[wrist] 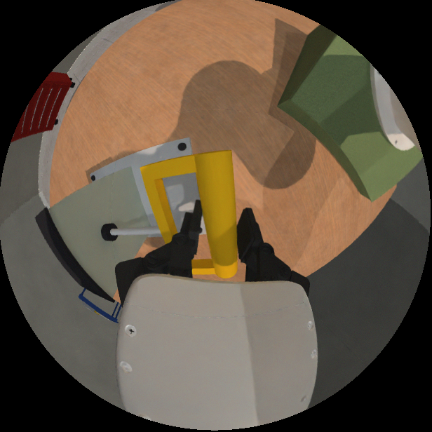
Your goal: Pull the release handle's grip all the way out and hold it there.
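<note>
The release handle is yellow, with a thick round grip [216,190] joined by side bars to a flat yellow frame [162,200]. The grip runs from the middle of the wrist view down towards the gripper body. A thin grey rod [135,231] runs from a black collar on a pale grey-green housing [95,200] towards the handle; its far end is hidden behind the frame and a finger. My gripper [220,215] is shut on the grip, one black finger on each side. The left finger passes through the gap between frame and grip.
A grey plate [150,154] with dark bolts lies beside the housing on the wooden table [135,85]. A green angular block [340,100] stands at upper right. A red slatted object [42,107] is at far left, and a blue frame [97,308] at lower left.
</note>
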